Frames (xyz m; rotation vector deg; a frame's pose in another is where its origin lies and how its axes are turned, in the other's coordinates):
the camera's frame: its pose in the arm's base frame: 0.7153 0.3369 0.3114 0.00 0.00 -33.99
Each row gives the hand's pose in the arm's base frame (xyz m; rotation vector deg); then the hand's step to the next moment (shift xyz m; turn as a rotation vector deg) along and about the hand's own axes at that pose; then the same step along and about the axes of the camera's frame.
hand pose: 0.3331 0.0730 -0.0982 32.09 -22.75 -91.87
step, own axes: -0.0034 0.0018 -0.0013 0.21 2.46 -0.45
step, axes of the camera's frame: 0.0002 0.0040 0.0004 2.13 0.89 0.99
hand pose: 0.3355 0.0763 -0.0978 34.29 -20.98 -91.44
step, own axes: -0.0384 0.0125 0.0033 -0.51 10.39 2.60
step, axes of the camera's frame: -0.0122 0.0352 0.0159 6.40 3.06 8.04
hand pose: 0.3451 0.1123 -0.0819 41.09 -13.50 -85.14
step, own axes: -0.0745 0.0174 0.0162 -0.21 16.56 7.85
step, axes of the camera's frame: -0.0387 0.0524 0.0432 9.44 2.39 15.52
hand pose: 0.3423 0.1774 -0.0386 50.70 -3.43 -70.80
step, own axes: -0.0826 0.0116 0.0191 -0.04 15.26 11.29
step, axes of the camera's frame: -0.0585 0.0316 0.0539 8.43 -0.83 16.99
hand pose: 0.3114 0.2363 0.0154 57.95 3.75 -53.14
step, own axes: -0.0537 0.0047 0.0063 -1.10 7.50 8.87
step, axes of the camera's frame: -0.0442 0.0067 0.0308 3.61 -2.94 10.70
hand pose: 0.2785 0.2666 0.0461 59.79 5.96 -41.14
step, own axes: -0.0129 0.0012 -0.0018 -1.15 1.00 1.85
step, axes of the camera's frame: -0.0119 0.0019 0.0052 -0.27 -0.96 2.18
